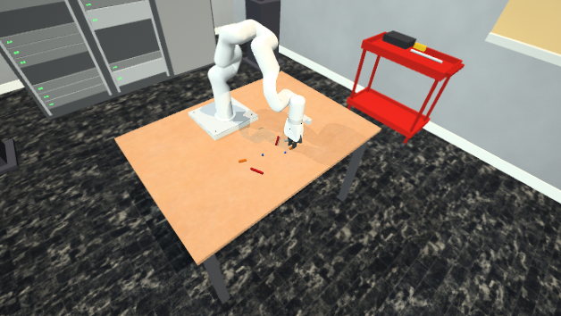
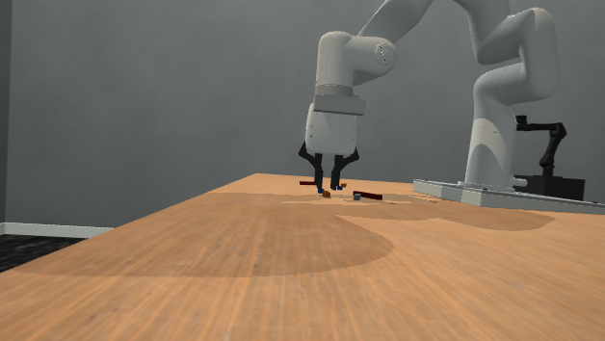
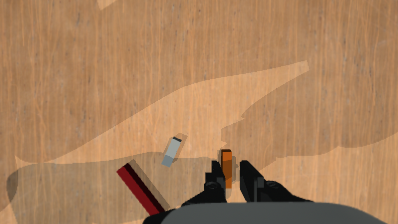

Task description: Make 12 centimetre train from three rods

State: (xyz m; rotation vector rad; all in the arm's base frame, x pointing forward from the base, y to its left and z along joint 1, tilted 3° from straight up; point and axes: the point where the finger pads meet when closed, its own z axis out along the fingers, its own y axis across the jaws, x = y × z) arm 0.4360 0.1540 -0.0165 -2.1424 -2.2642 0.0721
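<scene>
My hand is 5 cm to the left of the blue rod, 3 cm above it and 1 cm short of it. Also, from my hand: grey rod: 6 cm behind, 3 cm below, 2 cm to the left; then red rod: 9 cm behind, 3 cm to the right, 3 cm below.
</scene>
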